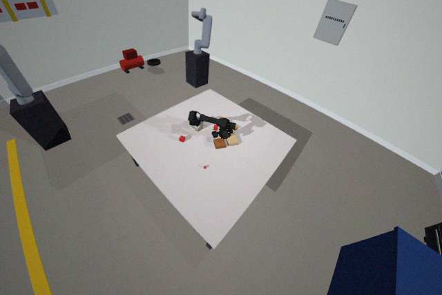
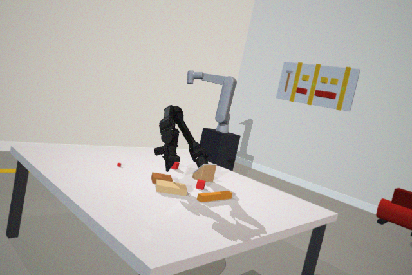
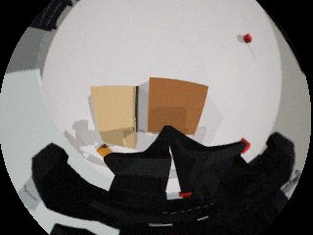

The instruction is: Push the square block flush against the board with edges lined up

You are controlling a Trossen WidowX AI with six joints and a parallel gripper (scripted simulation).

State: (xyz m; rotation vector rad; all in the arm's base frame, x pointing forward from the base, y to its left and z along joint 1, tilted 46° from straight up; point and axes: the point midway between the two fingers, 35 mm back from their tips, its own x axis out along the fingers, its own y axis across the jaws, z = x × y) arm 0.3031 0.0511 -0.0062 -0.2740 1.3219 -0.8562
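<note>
Right now my gripper tip is 5 cm above the brown square block, 2 cm to the left of it and 1 cm short of it. Also, from my gripper tip: tan board (10 cm to the left, 5 cm below, 4 cm ahead); long thin orange bar (25 cm to the left, 13 cm behind, 5 cm below); tiny red cube (30 cm to the right, 11 cm ahead, 5 cm below).
</note>
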